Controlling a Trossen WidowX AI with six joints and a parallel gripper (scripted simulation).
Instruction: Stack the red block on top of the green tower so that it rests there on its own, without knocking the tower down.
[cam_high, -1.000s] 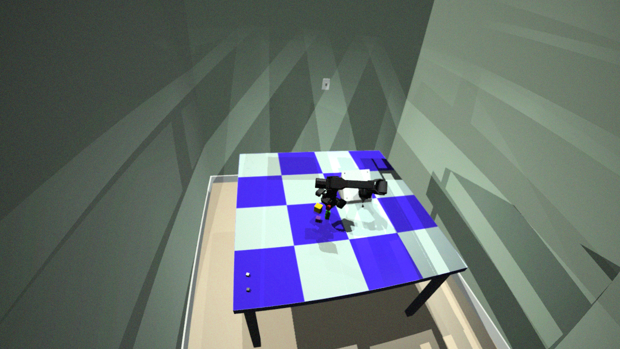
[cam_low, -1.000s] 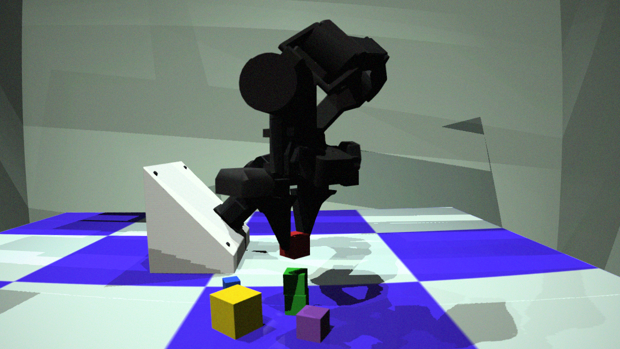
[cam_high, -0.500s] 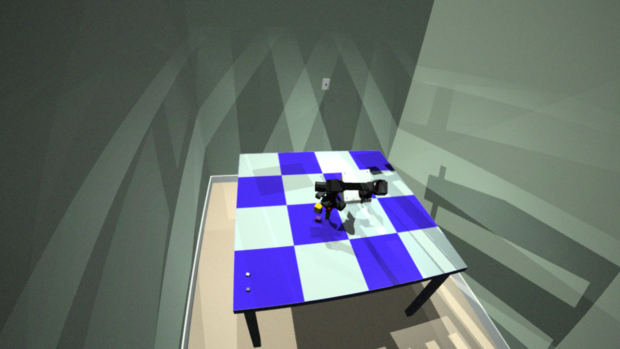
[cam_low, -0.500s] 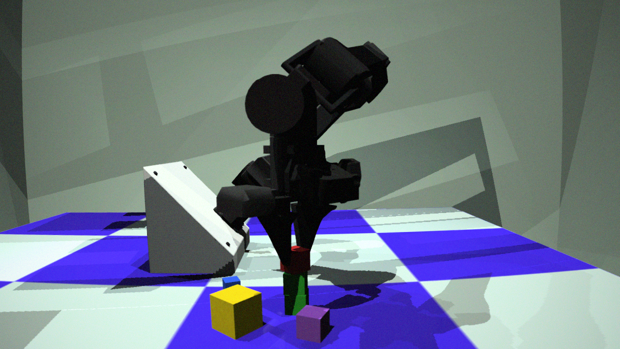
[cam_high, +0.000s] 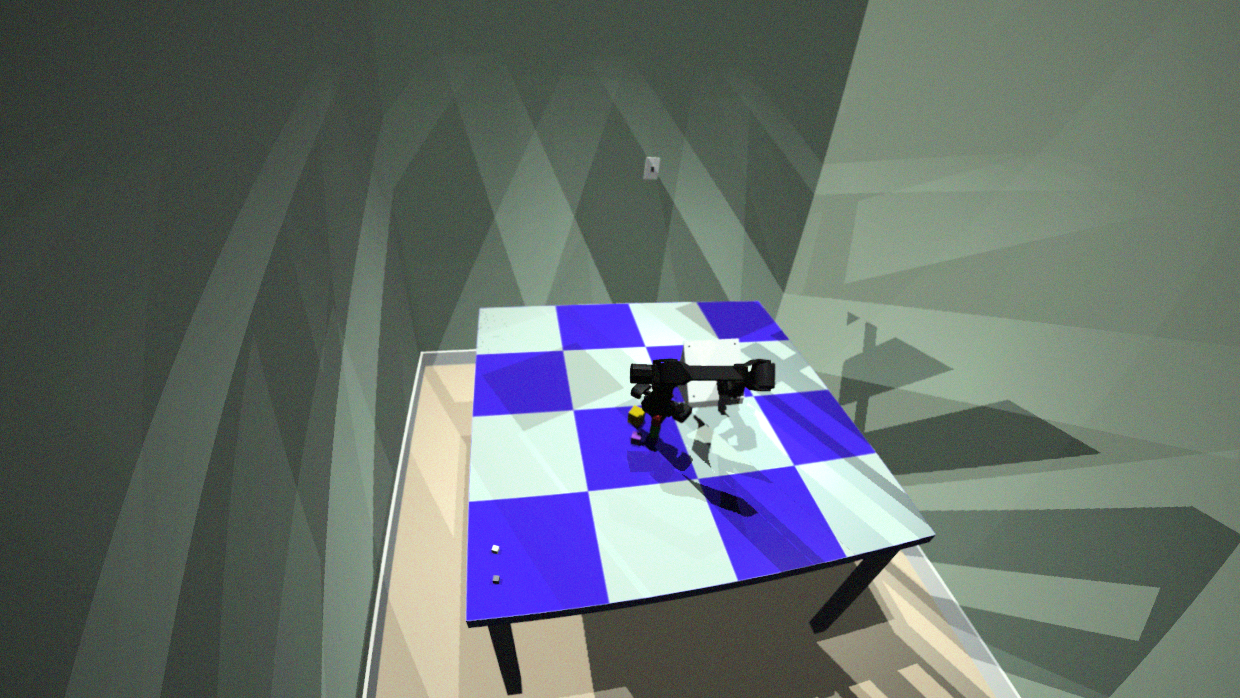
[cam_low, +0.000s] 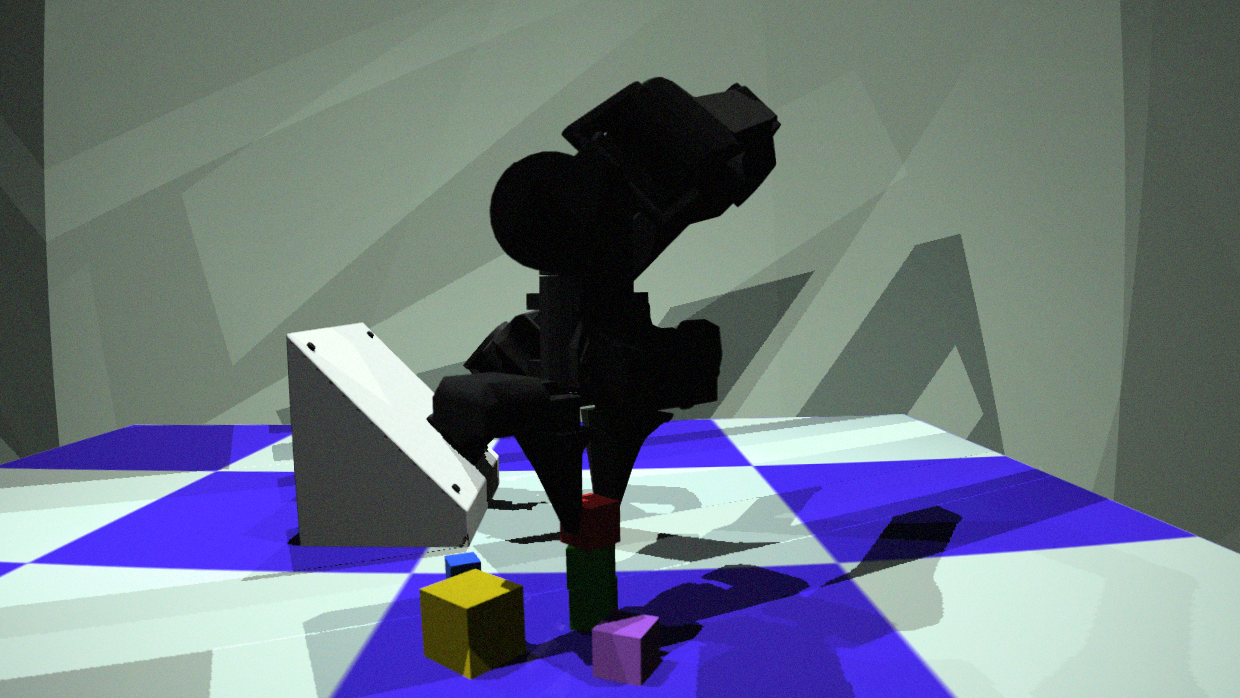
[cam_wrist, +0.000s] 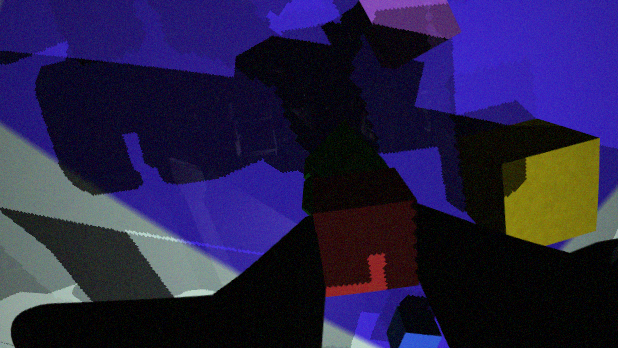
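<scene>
The red block lies right at my gripper tip. Also, from my gripper tip: yellow cube 7 cm to the right, 5 cm ahead, 4 cm below; purple cube 7 cm ahead, 5 cm below, 2 cm to the left; small blue cube 9 cm to the right, 6 cm behind, 5 cm below.
</scene>
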